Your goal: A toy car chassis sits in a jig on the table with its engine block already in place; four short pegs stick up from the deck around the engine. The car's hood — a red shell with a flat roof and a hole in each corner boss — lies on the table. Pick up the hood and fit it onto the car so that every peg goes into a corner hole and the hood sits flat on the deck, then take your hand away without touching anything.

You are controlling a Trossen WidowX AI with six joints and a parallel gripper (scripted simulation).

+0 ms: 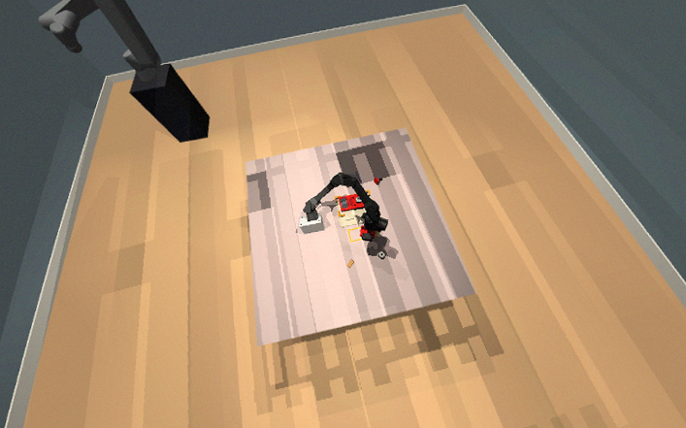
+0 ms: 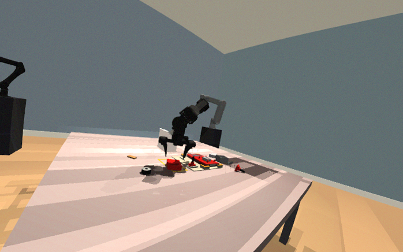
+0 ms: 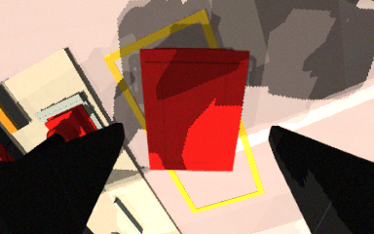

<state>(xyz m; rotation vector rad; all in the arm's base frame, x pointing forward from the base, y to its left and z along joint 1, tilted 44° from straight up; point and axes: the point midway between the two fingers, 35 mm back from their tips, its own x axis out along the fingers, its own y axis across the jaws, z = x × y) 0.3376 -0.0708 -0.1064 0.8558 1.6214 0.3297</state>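
My gripper tip is now 3 cm above the red hood. The rest, counted from my gripper tip: black wheel (16 cm to the right, 5 cm ahead, 4 cm below); then tan piece (18 cm to the right, 15 cm behind, 4 cm below).
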